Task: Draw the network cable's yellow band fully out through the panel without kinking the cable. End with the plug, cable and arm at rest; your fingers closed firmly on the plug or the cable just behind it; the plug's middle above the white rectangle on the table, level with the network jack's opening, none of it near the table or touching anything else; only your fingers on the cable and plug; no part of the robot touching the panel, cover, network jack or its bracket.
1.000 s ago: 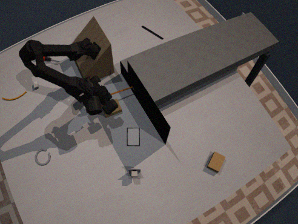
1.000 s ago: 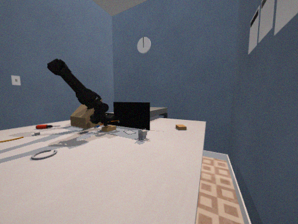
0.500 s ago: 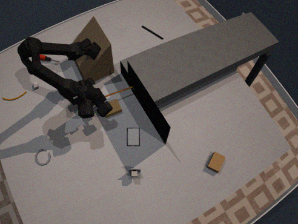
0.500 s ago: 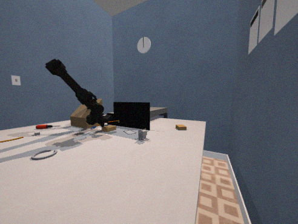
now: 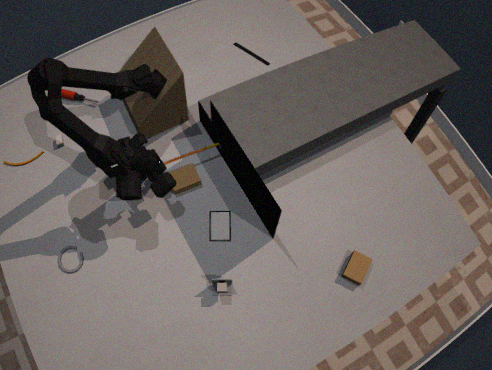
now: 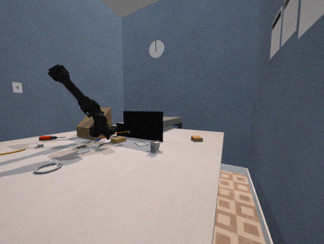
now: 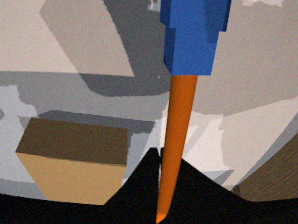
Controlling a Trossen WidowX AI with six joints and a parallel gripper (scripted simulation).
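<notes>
Right now my hand is 220 mm short of the white rectangle, 50 mm above it and 40 mm to the right of it. The rest, counted from my hand: blue plug: 70 mm to the right, 10 mm below; then tan block: 60 mm ahead, 50 mm to the left, 40 mm below; then small white cube: 300 mm behind, 200 mm to the right, 40 mm below.
</notes>
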